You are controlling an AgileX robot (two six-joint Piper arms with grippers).
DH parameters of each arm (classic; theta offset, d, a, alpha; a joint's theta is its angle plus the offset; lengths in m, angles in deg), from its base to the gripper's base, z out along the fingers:
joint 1: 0 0.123 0 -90
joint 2: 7.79 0 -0.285 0
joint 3: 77.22 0 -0.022 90
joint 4: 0 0.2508 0 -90
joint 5: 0 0 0.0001 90
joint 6: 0 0.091 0 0
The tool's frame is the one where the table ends.
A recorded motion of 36 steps. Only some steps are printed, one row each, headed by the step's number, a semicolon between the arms.
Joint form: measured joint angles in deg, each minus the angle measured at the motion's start. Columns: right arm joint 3, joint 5, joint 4, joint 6, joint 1, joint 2; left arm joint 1, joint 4, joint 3, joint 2, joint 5, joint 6.
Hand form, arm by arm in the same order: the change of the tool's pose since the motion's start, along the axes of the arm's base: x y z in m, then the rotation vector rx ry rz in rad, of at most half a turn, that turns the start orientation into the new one. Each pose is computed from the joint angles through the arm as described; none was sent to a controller.
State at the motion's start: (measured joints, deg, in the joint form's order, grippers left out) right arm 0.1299 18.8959 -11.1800 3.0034 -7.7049 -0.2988; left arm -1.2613 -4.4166 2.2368 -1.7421 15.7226 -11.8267
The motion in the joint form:
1: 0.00 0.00 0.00 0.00 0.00 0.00; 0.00 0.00 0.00 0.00 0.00 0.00
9: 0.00 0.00 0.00 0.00 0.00 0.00; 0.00 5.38 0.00 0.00 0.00 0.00
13: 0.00 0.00 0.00 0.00 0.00 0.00; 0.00 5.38 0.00 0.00 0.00 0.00
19: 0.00 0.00 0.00 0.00 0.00 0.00; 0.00 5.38 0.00 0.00 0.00 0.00
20: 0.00 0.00 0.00 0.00 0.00 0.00; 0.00 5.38 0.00 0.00 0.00 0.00
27: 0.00 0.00 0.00 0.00 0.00 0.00; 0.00 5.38 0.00 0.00 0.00 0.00
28: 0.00 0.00 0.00 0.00 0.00 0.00; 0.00 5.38 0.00 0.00 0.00 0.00
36: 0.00 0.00 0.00 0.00 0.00 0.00; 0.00 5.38 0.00 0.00 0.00 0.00
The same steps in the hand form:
1: 0.0000 0.0000 0.0000 0.0000 0.0000 0.0000; 0.0000 0.0000 0.0000 0.0000 0.0000 0.0000
9: 0.0000 0.0000 0.0000 0.0000 0.0000 0.0000; 0.0001 0.0023 -0.0001 0.0936 -0.0021 0.0074
13: 0.0000 0.0000 0.0000 0.0000 0.0000 0.0000; 0.0001 0.0023 -0.0001 0.0936 -0.0021 0.0074
19: 0.0000 0.0000 0.0000 0.0000 0.0000 0.0000; 0.0001 0.0023 -0.0001 0.0936 -0.0021 0.0074
20: 0.0000 0.0000 0.0000 0.0000 0.0000 0.0000; 0.0001 0.0023 -0.0001 0.0936 -0.0021 0.0074
27: 0.0000 0.0000 0.0000 0.0000 0.0000 0.0000; 0.0001 0.0023 -0.0001 0.0936 -0.0021 0.0074
28: 0.0000 0.0000 0.0000 0.0000 0.0000 0.0000; 0.0001 0.0023 -0.0001 0.0936 -0.0021 0.0074
36: 0.0000 0.0000 0.0000 0.0000 0.0000 0.0000; 0.0001 0.0023 -0.0001 0.0936 -0.0021 0.0074

